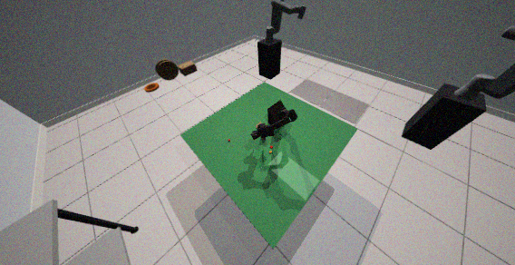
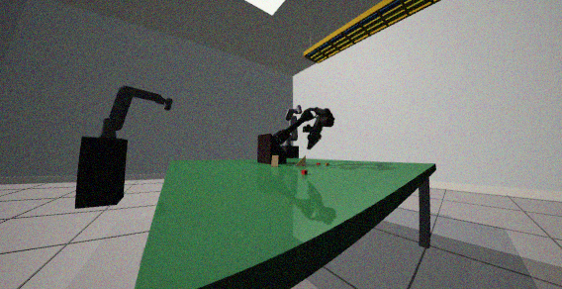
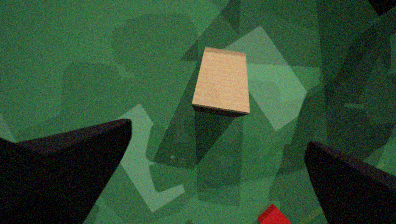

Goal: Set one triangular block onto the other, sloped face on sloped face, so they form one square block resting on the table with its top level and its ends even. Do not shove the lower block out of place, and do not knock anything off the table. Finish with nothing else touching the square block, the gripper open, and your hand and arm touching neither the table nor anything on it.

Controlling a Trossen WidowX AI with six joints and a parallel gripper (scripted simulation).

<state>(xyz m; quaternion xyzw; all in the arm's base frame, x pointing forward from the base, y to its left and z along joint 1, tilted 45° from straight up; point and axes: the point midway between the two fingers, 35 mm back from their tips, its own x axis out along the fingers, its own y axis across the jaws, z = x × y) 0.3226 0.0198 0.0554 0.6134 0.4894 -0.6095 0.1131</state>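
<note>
The tan triangular block lies 20 mm behind my gripper tip, 20 mm to the right of it and 80 mm below it. Also, from my gripper tip: red cube 210 mm ahead, 270 mm to the right, 90 mm below.
</note>
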